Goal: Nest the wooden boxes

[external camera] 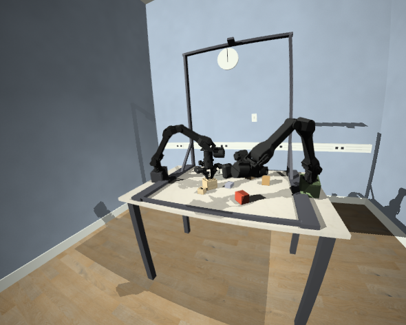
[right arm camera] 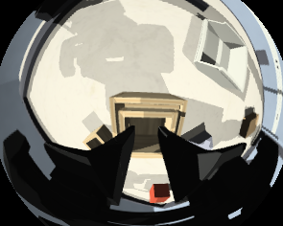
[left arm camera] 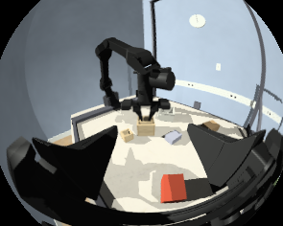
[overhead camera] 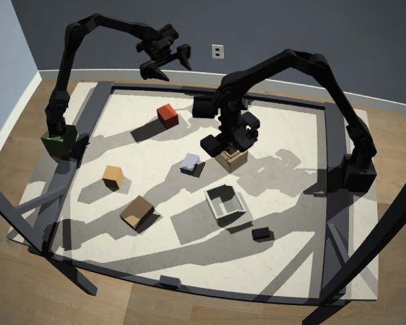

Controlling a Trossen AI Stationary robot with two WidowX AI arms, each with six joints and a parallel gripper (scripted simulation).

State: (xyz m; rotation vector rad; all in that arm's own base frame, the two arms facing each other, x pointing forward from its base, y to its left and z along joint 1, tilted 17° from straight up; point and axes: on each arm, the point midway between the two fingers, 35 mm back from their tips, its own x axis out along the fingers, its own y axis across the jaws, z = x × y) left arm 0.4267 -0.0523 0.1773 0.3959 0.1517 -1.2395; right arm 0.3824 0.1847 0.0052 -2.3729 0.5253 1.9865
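Now: right hand 70 mm above the large wooden box. The rest, counted from my right hand: grey-blue cube: 120 mm to the left, 70 mm below, 40 mm behind; then small wooden box: 90 mm ahead, 70 mm below, 20 mm to the right; then grey open tray: 170 mm behind, 60 mm below, 10 mm to the right.
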